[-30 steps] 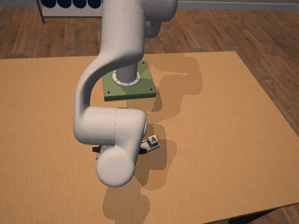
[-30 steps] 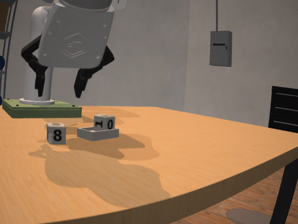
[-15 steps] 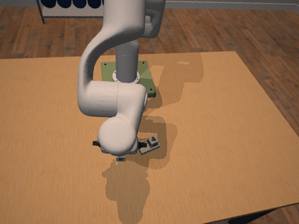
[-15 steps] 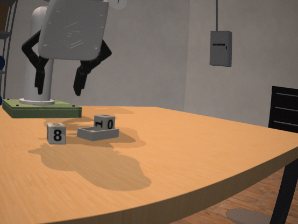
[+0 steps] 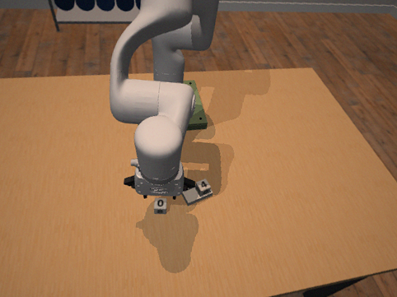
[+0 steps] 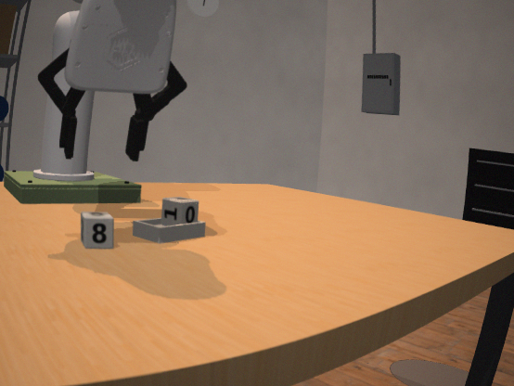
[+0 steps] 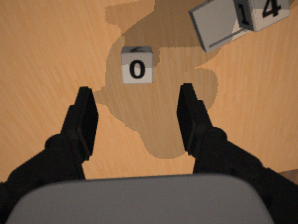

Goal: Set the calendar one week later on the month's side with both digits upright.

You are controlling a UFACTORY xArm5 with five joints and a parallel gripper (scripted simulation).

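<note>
The digit cube is 1 cm behind my hand and 9 cm below it. Also, from my hand: tray (3 cm behind, 11 cm to the left, 10 cm below).
</note>
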